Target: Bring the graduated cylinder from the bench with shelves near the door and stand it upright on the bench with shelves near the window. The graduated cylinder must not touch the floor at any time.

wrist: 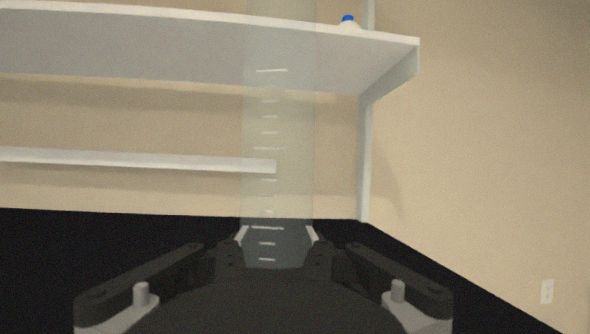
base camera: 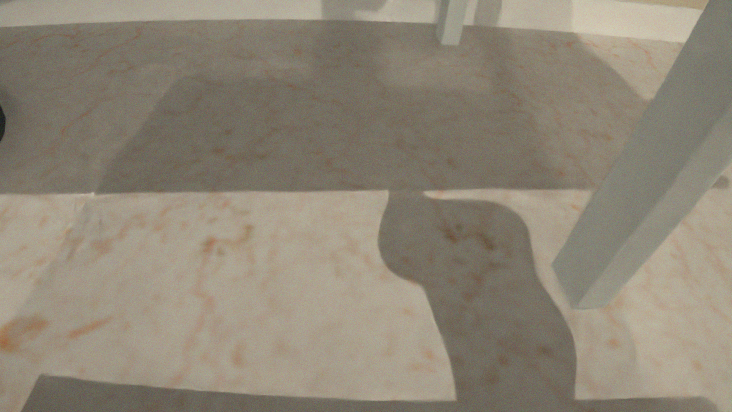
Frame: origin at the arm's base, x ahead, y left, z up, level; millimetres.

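Seen in the pictures: gripper, between the fingertips: (wrist: 277,237).
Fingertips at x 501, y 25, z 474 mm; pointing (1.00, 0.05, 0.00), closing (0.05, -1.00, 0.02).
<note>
Pixels of each thing's top centre, then the offset from my fingertips to it. "pt": a spot on its surface instead. Level surfaces: height alone.
- graduated cylinder, a spot on its surface: (wrist: 278,165) pt dy -3, dx -67, dz +58 mm
- bench with shelves, height of its surface: dz -108 mm
- white shelf, height of its surface: dz +330 mm
- blue-capped bottle, a spot on its surface: (wrist: 348,23) pt dy -153, dx +391, dz +483 mm
- grey bench leg, a spot on its surface: (base camera: 630,168) pt dy -258, dx -150, dz -712 mm
The graduated cylinder (wrist: 278,165) is a clear, upright tube with white marks, in the middle of the wrist view. Its top runs out of the view and its foot is hidden behind the gripper body. My gripper (wrist: 277,237) is shut on the cylinder, with one fingertip against each side of it. Behind it is the black top of the bench with shelves (wrist: 65,250). The base camera view shows neither the cylinder nor the gripper.
A white shelf (wrist: 150,45) with a blue-capped bottle (wrist: 348,23) hangs above the bench, and a lower white ledge (wrist: 125,162) runs along the wall. In the base camera view, a grey bench leg (base camera: 630,168) stands close on the right and another leg (base camera: 452,23) farther back.
</note>
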